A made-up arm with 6 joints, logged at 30 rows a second.
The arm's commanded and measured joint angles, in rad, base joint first. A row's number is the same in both.
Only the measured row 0 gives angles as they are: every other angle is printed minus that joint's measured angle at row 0.
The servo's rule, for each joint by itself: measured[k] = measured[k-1] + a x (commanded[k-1-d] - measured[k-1]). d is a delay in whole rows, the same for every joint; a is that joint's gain. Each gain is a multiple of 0.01, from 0.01 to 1. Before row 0 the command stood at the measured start. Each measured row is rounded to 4 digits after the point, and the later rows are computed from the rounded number. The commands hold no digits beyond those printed.
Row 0, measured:
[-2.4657 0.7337 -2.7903 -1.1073 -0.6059 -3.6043]
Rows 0 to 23, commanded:
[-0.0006 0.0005 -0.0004 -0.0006 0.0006 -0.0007]
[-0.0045 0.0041 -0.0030 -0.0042 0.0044 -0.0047]
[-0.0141 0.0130 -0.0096 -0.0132 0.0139 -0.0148]
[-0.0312 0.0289 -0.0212 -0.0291 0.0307 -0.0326]
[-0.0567 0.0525 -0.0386 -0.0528 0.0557 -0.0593]
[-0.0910 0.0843 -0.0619 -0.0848 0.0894 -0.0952]
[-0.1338 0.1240 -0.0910 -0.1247 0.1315 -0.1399]
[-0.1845 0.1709 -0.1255 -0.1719 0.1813 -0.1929]
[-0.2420 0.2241 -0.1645 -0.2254 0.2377 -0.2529]
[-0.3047 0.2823 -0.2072 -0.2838 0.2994 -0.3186]
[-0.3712 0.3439 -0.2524 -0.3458 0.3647 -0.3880]
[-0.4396 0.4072 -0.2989 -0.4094 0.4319 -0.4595]
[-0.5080 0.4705 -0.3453 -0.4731 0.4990 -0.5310]
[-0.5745 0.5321 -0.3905 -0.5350 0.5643 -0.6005]
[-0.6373 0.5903 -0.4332 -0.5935 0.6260 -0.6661]
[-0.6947 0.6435 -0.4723 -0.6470 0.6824 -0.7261]
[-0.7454 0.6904 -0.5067 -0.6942 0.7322 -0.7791]
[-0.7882 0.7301 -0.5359 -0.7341 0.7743 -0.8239]
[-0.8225 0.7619 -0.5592 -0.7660 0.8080 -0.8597]
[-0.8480 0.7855 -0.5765 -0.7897 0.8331 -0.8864]
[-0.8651 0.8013 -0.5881 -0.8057 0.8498 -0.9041]
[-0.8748 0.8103 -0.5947 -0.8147 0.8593 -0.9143]
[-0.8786 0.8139 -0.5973 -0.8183 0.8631 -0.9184]
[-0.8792 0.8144 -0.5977 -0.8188 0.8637 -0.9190]
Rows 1 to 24, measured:
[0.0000 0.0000 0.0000 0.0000 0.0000 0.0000]
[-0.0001 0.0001 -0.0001 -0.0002 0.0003 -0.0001]
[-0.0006 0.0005 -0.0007 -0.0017 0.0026 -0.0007]
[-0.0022 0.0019 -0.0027 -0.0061 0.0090 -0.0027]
[-0.0057 0.0049 -0.0068 -0.0148 0.0214 -0.0069]
[-0.0118 0.0101 -0.0138 -0.0292 0.0410 -0.0142]
[-0.0213 0.0183 -0.0244 -0.0503 0.0686 -0.0255]
[-0.0348 0.0299 -0.0391 -0.0786 0.1045 -0.0415]
[-0.0528 0.0454 -0.0581 -0.1141 0.1483 -0.0627]
[-0.0755 0.0651 -0.0815 -0.1564 0.1993 -0.0893]
[-0.1030 0.0890 -0.1092 -0.2048 0.2564 -0.1214]
[-0.1352 0.1170 -0.1407 -0.2584 0.3181 -0.1587]
[-0.1717 0.1489 -0.1755 -0.3158 0.3830 -0.2008]
[-0.2121 0.1843 -0.2129 -0.3756 0.4491 -0.2470]
[-0.2556 0.2226 -0.2520 -0.4362 0.5148 -0.2965]
[-0.3014 0.2630 -0.2919 -0.4960 0.5782 -0.3482]
[-0.3486 0.3049 -0.3316 -0.5534 0.6376 -0.4011]
[-0.3962 0.3473 -0.3701 -0.6069 0.6915 -0.4540]
[-0.4432 0.3894 -0.4066 -0.6552 0.7387 -0.5058]
[-0.4887 0.4304 -0.4402 -0.6973 0.7782 -0.5553]
[-0.5318 0.4695 -0.4702 -0.7324 0.8095 -0.6017]
[-0.5718 0.5060 -0.4961 -0.7603 0.8325 -0.6440]
[-0.6082 0.5395 -0.5178 -0.7810 0.8478 -0.6818]
[-0.6406 0.5697 -0.5353 -0.7952 0.8565 -0.7149]
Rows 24 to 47, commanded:
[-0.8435 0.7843 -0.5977 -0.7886 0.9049 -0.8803]
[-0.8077 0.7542 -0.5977 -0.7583 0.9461 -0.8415]
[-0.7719 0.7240 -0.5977 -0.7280 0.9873 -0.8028]
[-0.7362 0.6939 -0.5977 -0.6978 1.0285 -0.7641]
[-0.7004 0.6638 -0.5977 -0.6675 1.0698 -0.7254]
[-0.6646 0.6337 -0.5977 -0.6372 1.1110 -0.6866]
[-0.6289 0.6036 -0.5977 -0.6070 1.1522 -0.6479]
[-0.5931 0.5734 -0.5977 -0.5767 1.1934 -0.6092]
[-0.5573 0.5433 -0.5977 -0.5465 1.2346 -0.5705]
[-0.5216 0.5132 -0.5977 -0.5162 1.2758 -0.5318]
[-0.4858 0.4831 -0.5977 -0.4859 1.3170 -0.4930]
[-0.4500 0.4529 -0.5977 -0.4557 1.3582 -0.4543]
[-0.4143 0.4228 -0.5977 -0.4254 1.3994 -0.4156]
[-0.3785 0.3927 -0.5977 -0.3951 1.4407 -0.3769]
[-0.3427 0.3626 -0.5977 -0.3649 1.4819 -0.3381]
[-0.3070 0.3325 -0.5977 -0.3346 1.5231 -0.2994]
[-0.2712 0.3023 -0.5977 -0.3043 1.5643 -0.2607]
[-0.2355 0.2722 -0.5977 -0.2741 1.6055 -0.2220]
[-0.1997 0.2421 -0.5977 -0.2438 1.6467 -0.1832]
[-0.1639 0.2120 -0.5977 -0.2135 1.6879 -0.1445]
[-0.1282 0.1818 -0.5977 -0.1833 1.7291 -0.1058]
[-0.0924 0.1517 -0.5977 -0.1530 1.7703 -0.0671]
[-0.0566 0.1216 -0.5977 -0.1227 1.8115 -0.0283]
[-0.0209 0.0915 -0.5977 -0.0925 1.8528 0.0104]
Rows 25 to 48, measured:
[-0.6692 0.5966 -0.5490 -0.8042 0.8606 -0.7435]
[-0.6901 0.6172 -0.5597 -0.7983 0.8859 -0.7627]
[-0.7042 0.6323 -0.5681 -0.7831 0.9202 -0.7737]
[-0.7123 0.6424 -0.5746 -0.7622 0.9584 -0.7778]
[-0.7152 0.6481 -0.5797 -0.7377 0.9984 -0.7759]
[-0.7134 0.6498 -0.5837 -0.7110 1.0391 -0.7688]
[-0.7075 0.6480 -0.5868 -0.6830 1.0801 -0.7573]
[-0.6981 0.6431 -0.5892 -0.6541 1.1212 -0.7420]
[-0.6855 0.6354 -0.5911 -0.6247 1.1624 -0.7234]
[-0.6701 0.6253 -0.5926 -0.5950 1.2036 -0.7020]
[-0.6523 0.6130 -0.5937 -0.5651 1.2448 -0.6782]
[-0.6323 0.5987 -0.5946 -0.5350 1.2860 -0.6523]
[-0.6104 0.5827 -0.5953 -0.5049 1.3272 -0.6246]
[-0.5869 0.5651 -0.5958 -0.4747 1.3684 -0.5953]
[-0.5619 0.5461 -0.5962 -0.4445 1.4096 -0.5647]
[-0.5356 0.5259 -0.5965 -0.4143 1.4508 -0.5330]
[-0.5082 0.5046 -0.5968 -0.3840 1.4920 -0.5003]
[-0.4798 0.4823 -0.5970 -0.3537 1.5332 -0.4668]
[-0.4505 0.4592 -0.5972 -0.3235 1.5744 -0.4325]
[-0.4204 0.4353 -0.5973 -0.2932 1.6156 -0.3976]
[-0.3896 0.4107 -0.5974 -0.2629 1.6568 -0.3622]
[-0.3582 0.3855 -0.5975 -0.2327 1.6980 -0.3263]
[-0.3263 0.3598 -0.5975 -0.2024 1.7392 -0.2900]
[-0.2939 0.3336 -0.5975 -0.1721 1.7804 -0.2534]

